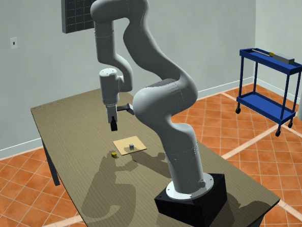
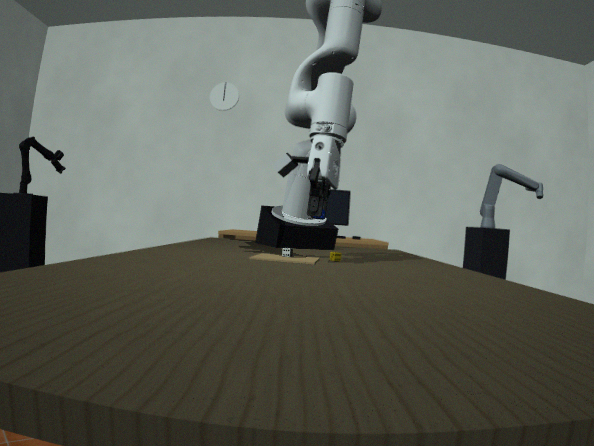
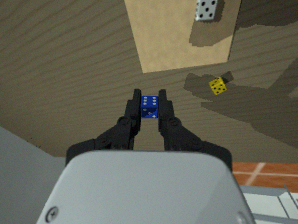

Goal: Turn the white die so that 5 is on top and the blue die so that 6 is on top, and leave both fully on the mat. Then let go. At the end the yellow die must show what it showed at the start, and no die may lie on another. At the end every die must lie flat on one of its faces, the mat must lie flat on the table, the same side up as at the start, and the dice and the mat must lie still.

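Right now the tan mat is 50 mm behind my hand, 50 mm to the right of it and 120 mm below it. Also, from my hand: white die: 80 mm behind, 50 mm to the right, 100 mm below; yellow die: 80 mm behind, 70 mm to the left, 110 mm below; blue die: 10 mm below.
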